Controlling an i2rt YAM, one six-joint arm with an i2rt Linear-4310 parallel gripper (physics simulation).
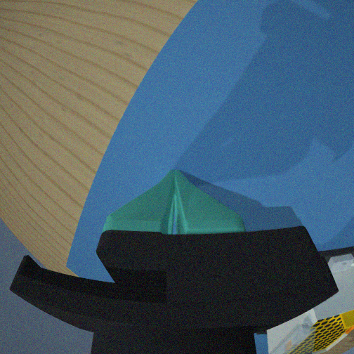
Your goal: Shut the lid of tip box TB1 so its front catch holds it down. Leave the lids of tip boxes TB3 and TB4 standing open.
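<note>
My gripper [174, 176] is shut, its two green fingertips pressed together with nothing seen between them, over the blue mat. Part of one tip box [290, 336] shows at the lower right edge, behind the black gripper body. It has whitish, see-through walls, a yellow tip rack [325, 334] full of holes, a pale fitting [342, 262] and a dark edge above it. The fingertips are apart from this box, to its upper left. No label shows, so I cannot tell which tip box it is. No lid can be made out clearly, and the other tip boxes do not show.
The blue mat [130, 165] spreads across the middle and right, with the arm's dark shadows on it. The wooden table top [65, 100] lies to the left, with its curved edge at the lower left. Grey floor [30, 315] shows beyond that edge.
</note>
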